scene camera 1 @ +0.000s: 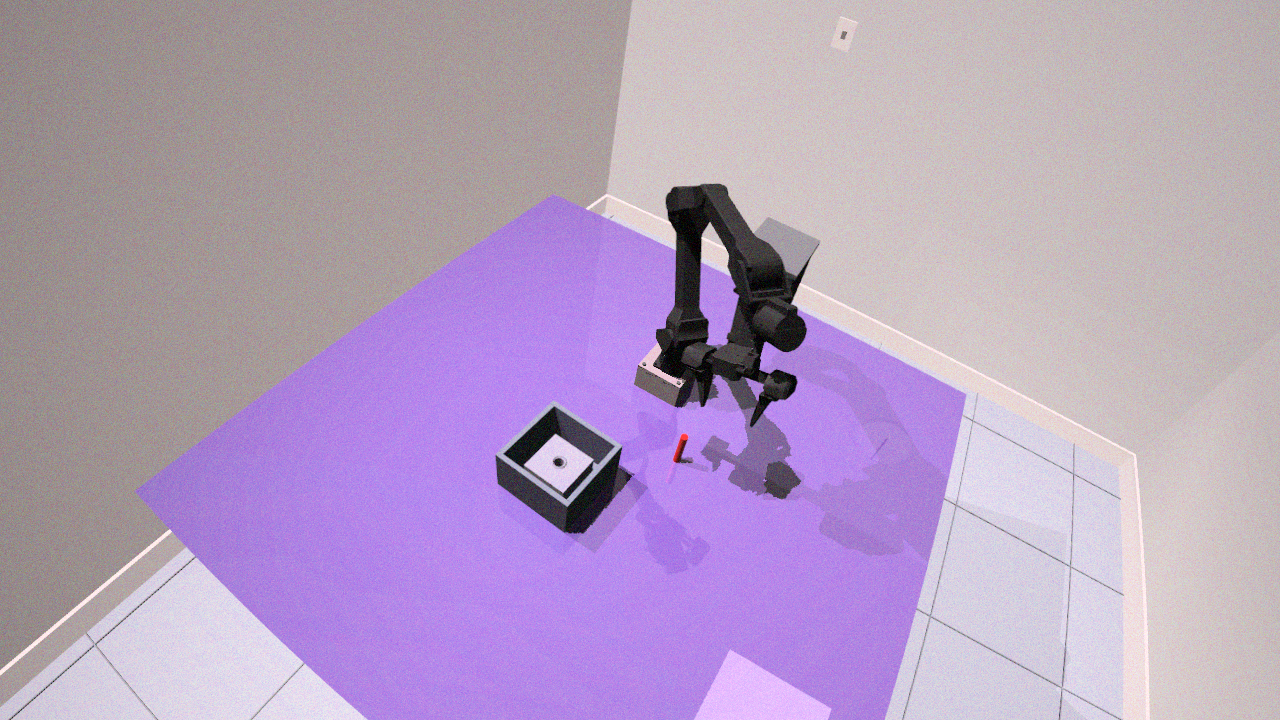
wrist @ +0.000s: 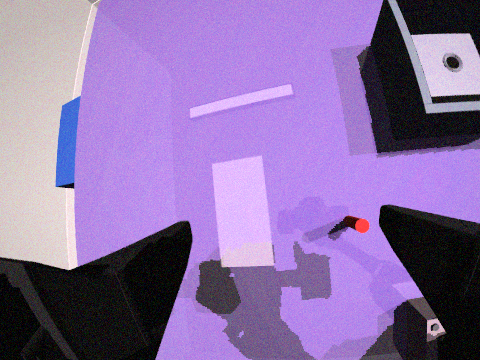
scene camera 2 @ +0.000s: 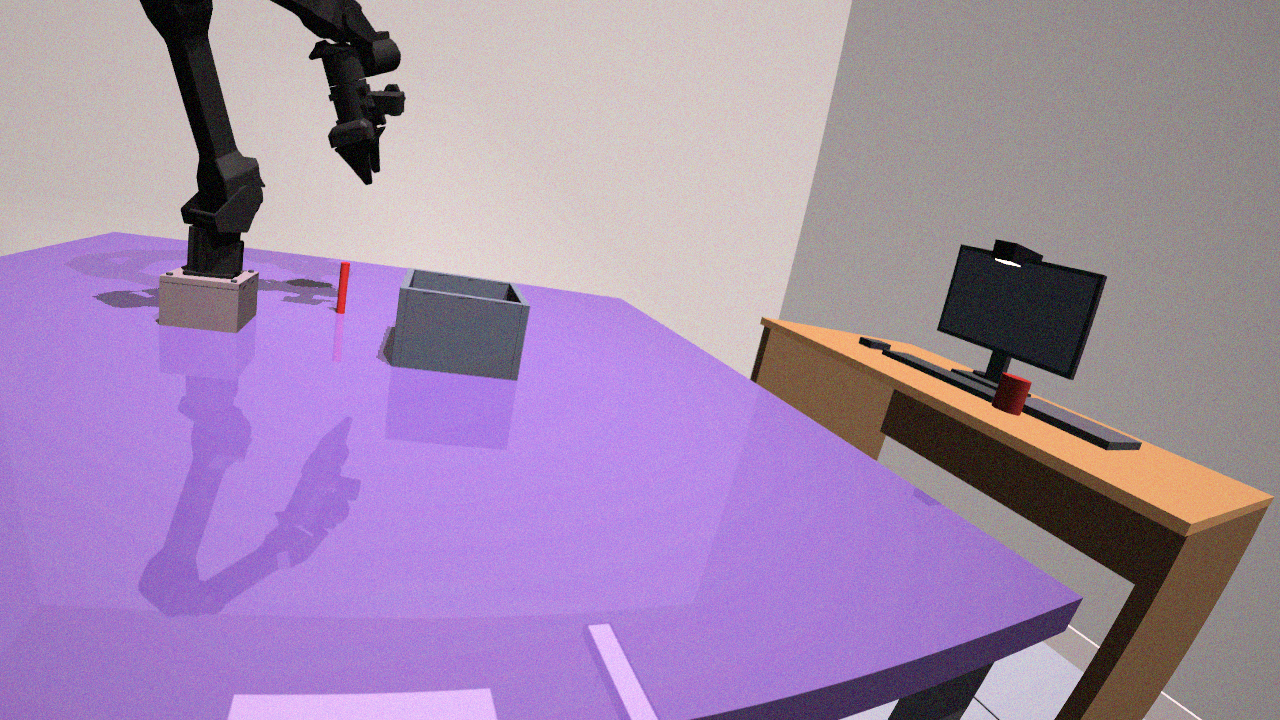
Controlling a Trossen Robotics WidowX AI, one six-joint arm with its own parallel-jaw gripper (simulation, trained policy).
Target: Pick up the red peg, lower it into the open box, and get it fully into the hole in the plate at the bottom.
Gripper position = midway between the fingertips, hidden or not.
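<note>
My gripper [scene camera 2: 373, 178], [scene camera 1: 726, 416], [wrist: 287, 224]: visible. Plate [scene camera 1: 558, 464]: visible. Scene camera 2 misses the plate, hidden by a grey box.
</note>
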